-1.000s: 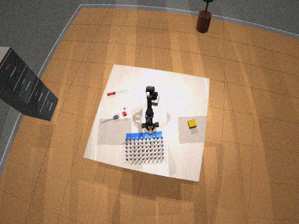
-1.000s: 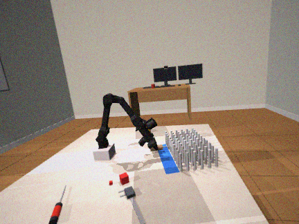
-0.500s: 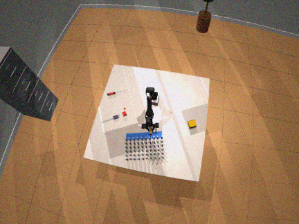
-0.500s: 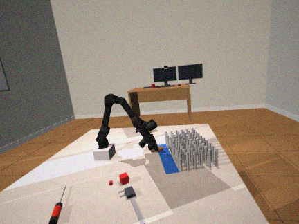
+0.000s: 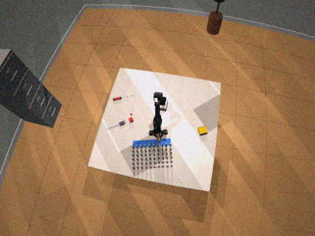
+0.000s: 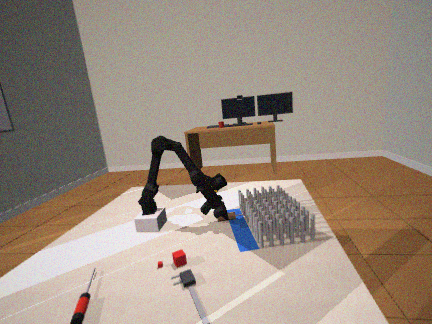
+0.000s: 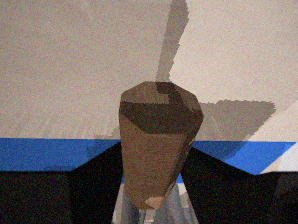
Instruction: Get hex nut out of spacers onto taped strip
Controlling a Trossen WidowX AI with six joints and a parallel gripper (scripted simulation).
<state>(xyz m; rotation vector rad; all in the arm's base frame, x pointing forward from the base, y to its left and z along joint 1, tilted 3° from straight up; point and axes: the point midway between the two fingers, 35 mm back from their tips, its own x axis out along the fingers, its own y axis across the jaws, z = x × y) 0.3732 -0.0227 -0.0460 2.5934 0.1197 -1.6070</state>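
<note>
Now: gripper tip 50 mm short of the blue taped strip, 70 mm to the left of it and 10 mm above it. From my gripper tip the other things lie so: tiny red cube 270 mm behind, 330 mm to the right; then yellow block 100 mm behind, 460 mm to the left, 10 mm above; then hex nut 210 mm ahead, 20 mm to the left, 10 mm below.
</note>
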